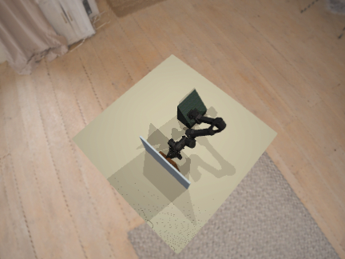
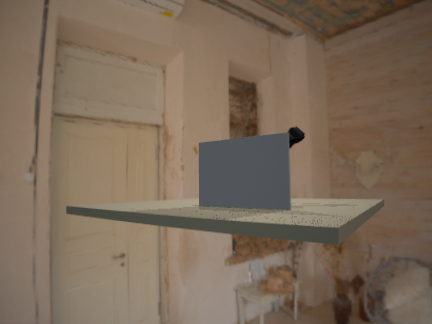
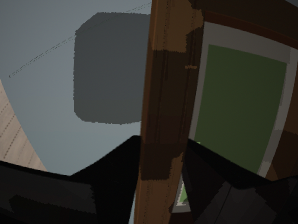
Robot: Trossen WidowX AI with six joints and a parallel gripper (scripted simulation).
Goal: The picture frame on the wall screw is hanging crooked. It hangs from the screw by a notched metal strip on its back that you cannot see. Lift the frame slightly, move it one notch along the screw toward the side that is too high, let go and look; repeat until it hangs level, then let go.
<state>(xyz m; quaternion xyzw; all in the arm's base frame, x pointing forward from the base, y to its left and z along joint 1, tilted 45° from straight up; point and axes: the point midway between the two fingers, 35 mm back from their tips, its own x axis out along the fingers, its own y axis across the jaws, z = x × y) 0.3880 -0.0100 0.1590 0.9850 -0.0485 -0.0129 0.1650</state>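
Now: gripper tip 5 cm above the picture frame, 2 cm to the right of it and 1 cm short of it. Round my gripper tip: grey-blue wall panel: 6 cm below, 2 cm ahead.
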